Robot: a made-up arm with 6 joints.
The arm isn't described. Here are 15 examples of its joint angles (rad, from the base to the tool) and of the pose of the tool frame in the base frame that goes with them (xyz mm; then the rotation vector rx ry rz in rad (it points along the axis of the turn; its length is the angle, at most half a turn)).
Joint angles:
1: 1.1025 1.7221 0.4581 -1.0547 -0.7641 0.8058
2: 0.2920 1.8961 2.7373 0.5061 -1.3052 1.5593
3: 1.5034 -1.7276 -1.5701 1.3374 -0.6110 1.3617
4: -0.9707 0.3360 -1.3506 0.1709 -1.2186 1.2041
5: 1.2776 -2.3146 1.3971 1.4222 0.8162 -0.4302
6: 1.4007 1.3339 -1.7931 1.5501 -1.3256 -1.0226
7: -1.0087 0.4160 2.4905 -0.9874 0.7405 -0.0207
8: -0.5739 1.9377 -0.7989 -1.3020 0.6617 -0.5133
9: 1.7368 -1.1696 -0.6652 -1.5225 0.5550 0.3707
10: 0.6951 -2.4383 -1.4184 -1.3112 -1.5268 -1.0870
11: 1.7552 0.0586 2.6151 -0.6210 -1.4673 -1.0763
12: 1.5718 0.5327 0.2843 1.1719 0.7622 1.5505
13: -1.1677 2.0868 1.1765 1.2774 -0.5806 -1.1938
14: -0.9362 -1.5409 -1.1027 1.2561 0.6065 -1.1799
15: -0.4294 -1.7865 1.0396 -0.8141 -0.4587 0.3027
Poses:
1: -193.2 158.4 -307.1 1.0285 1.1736 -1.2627
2: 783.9 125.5 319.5 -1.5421 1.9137 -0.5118
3: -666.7 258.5 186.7 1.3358 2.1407 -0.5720
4: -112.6 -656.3 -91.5 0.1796 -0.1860 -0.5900
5: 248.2 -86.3 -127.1 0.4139 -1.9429 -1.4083
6: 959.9 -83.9 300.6 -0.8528 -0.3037 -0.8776
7: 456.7 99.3 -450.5 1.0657 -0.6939 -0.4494
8: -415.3 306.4 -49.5 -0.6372 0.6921 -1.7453
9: -162.2 93.9 -420.6 0.2612 0.7262 2.4415
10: -354.0 648.5 396.6 -0.0636 -2.7157 -0.3839
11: 285.5 210.2 692.2 0.9636 -0.3735 0.8939
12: 280.2 171.4 -346.1 -0.7159 -0.3705 2.2166
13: 287.1 46.9 453.2 -0.9129 -1.1768 -0.7165
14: 782.7 51.0 556.6 -2.2212 1.5742 -0.3853
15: -103.7 29.6 -258.6 0.2682 2.2783 1.0717
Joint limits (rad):
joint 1: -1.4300..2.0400
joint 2: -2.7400..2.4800
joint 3: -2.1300..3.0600
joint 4: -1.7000..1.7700
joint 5: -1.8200..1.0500
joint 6: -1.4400..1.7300
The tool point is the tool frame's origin. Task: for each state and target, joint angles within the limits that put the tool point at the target. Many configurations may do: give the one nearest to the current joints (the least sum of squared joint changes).
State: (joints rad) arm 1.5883 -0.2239 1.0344 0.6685 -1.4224 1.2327
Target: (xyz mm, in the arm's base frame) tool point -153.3 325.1 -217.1
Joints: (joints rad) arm 0.9287 0.2270 0.7983 0.8189 -1.8078 1.5425
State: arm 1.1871 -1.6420 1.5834 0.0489 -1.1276 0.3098
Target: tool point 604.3 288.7 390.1
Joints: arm 1.6097 -1.0273 1.9365 0.0212 -1.0635 0.4446
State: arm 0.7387 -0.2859 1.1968 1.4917 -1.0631 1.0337
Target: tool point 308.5 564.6 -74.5
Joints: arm 0.9076 -0.3733 1.4360 1.4889 -0.7532 1.3653
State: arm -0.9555 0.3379 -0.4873 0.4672 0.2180 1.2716
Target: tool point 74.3 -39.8 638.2
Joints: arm -1.4300 -0.1761 -0.0312 0.3390 -0.6135 1.1611
